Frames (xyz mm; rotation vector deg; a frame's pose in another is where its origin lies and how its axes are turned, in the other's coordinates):
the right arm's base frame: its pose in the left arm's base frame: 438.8 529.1 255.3 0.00 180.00 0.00
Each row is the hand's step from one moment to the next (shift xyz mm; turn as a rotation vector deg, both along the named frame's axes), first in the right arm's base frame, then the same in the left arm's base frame.
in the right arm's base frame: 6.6 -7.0 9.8 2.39 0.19 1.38
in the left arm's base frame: -6.6 -7.0 -9.8 -2.39 0.19 -1.38
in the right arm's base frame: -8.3 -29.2 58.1 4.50 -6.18 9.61
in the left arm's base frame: 8.3 -29.2 -58.1 -4.50 -6.18 -9.61
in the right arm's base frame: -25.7 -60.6 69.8 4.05 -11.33 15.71
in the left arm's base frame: 25.7 -60.6 -69.8 -4.05 -11.33 -15.71
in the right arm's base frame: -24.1 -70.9 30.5 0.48 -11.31 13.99
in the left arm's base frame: 24.1 -70.9 -30.5 -0.48 -11.31 -13.99
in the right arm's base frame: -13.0 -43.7 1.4 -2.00 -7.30 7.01
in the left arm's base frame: 13.0 -43.7 -1.4 2.00 -7.30 -7.01
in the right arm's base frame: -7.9 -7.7 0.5 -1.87 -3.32 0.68
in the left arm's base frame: 7.9 -7.7 -0.5 1.87 -3.32 -0.68
